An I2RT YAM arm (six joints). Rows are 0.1 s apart.
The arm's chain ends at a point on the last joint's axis. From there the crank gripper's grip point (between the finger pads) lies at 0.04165 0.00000 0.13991 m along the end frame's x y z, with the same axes.
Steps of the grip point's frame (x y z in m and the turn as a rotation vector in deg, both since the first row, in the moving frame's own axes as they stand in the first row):
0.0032 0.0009 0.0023 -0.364 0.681 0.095
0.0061 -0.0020 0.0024 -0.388 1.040 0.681
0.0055 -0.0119 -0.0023 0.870 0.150 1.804
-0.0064 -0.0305 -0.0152 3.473 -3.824 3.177
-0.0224 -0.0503 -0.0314 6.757 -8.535 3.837
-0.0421 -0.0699 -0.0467 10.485 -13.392 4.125
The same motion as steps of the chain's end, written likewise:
0.0015 -0.0001 0.0028 -0.364 0.681 0.095
0.0036 -0.0035 0.0032 -0.388 1.040 0.681
0.0051 -0.0111 -0.0022 0.870 0.150 1.804
0.0028 -0.0240 -0.0175 3.473 -3.824 3.177
-0.0017 -0.0356 -0.0352 6.757 -8.535 3.837
-0.0096 -0.0456 -0.0504 10.485 -13.392 4.125

